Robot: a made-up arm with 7 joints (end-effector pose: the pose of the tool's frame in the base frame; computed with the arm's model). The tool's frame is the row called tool. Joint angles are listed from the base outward.
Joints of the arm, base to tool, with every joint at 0 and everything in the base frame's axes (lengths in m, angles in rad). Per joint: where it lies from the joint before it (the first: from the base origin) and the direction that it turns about. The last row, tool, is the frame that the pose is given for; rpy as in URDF.
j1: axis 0 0 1 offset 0.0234 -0.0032 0.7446
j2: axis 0 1 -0.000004 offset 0.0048 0.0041 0.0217
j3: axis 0 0 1 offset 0.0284 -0.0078 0.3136
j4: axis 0 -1 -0.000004 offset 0.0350 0.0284 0.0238
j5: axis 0 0.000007 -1 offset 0.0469 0.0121 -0.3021
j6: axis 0 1 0.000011 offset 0.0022 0.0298 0.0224
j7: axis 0 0.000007 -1 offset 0.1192 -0.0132 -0.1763
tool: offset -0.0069 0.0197 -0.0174 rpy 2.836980 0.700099 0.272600
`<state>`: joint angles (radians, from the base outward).
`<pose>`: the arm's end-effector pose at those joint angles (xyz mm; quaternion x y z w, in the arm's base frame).
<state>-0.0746 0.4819 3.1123 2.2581 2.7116 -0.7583 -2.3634</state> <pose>-88.1 60.4 1326.1 -0.2940 -0.7541 -0.0817 0.5815</pose>
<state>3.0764 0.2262 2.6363 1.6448 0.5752 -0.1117 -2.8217</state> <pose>243.7 -282.6 1371.3 0.2197 0.1368 -0.0720 0.9632</pose>
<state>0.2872 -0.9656 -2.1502 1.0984 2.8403 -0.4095 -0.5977</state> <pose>-40.4 -314.4 631.2 0.3240 0.6952 -0.0892 0.6354</pose>
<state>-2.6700 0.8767 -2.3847 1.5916 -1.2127 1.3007 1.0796</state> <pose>-98.2 249.3 1267.1 0.7640 -0.0953 0.5906 0.2418</pose>
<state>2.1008 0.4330 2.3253 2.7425 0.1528 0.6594 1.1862</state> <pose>-159.8 130.8 1585.0 0.2355 -0.5658 0.7703 0.1761</pose>
